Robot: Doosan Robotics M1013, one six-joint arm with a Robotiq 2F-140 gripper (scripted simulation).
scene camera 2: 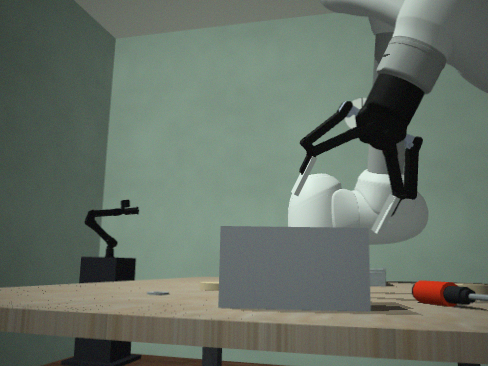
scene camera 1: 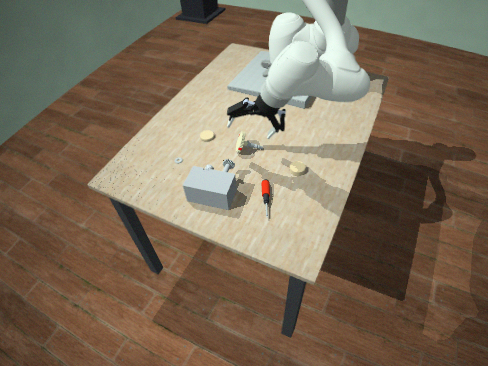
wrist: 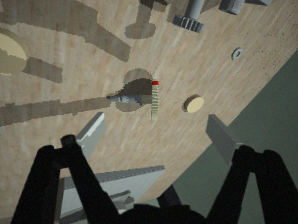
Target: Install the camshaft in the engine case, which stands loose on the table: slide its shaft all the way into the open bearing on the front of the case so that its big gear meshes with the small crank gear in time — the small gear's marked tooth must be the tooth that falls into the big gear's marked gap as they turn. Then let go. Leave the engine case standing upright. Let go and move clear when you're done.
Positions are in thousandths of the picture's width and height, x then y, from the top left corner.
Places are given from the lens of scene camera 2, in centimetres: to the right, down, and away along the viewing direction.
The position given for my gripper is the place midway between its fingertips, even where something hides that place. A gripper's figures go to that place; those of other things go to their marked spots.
my gripper (scene camera 2: 688, 583): 15, 5, 72
grey engine case (scene camera 2: 587, 734): 4, 9, 45
